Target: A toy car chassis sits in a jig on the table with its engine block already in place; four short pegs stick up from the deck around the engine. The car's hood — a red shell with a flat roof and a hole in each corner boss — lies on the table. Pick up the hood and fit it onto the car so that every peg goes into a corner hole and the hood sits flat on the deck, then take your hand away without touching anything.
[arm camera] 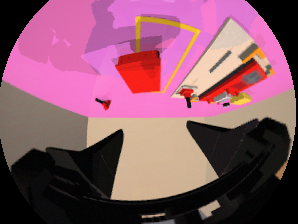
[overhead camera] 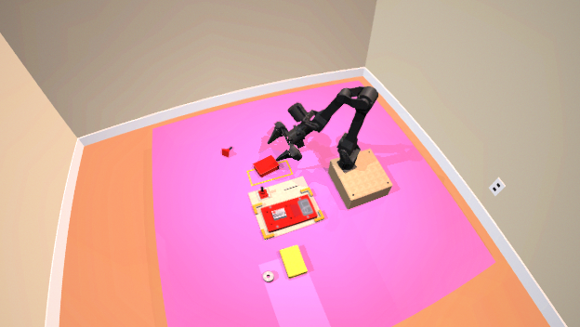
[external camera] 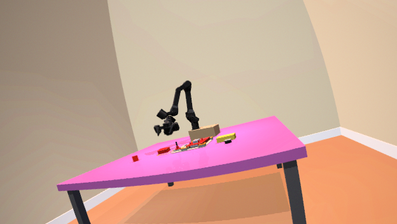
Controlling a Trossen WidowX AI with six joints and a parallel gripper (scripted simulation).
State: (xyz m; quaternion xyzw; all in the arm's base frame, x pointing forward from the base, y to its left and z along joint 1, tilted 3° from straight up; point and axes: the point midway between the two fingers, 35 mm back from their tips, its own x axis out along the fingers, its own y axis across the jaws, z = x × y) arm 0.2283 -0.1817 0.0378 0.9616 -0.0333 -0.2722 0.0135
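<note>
My gripper tip is 2 cm short of the red hood, 2 cm to the left of it and 10 cm above it. The rest, counted from my gripper tip: yellow block 12 cm ahead, 42 cm to the left, 10 cm below.
</note>
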